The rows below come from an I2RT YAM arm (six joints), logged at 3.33 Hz.
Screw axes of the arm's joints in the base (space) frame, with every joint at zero. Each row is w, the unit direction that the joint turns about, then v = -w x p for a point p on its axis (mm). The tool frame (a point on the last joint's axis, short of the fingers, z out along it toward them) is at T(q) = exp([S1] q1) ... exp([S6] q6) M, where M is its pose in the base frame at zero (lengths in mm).
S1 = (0, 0, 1, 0, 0, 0)
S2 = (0, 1, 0, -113.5, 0, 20)
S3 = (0, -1, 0, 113.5, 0, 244)
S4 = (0, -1, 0, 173.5, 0, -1)
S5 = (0, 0, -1, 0, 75, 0)
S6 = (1, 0, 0, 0, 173.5, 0)
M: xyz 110.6 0 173.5 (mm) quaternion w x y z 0.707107 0 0.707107 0
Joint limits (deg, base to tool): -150..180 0..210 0..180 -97..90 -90..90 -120..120
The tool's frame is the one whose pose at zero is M.
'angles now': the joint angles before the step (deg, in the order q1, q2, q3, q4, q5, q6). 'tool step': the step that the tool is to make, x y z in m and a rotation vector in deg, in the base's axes. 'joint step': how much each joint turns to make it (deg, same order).
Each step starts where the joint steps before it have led.
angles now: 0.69 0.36 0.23 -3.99 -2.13 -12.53
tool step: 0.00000 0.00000 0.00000 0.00 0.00 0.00
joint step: 0.00 0.00 0.00 0.00 0.00 0.00
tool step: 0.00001 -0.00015 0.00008 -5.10 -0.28 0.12
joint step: 0.00 0.00 0.00 0.04 0.25 -5.10
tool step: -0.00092 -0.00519 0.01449 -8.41 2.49 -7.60
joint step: 0.00 3.30 4.15 -3.14 8.34 -7.65
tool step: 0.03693 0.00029 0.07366 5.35 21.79 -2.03
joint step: 0.00 30.80 26.54 -18.17 0.24 5.96
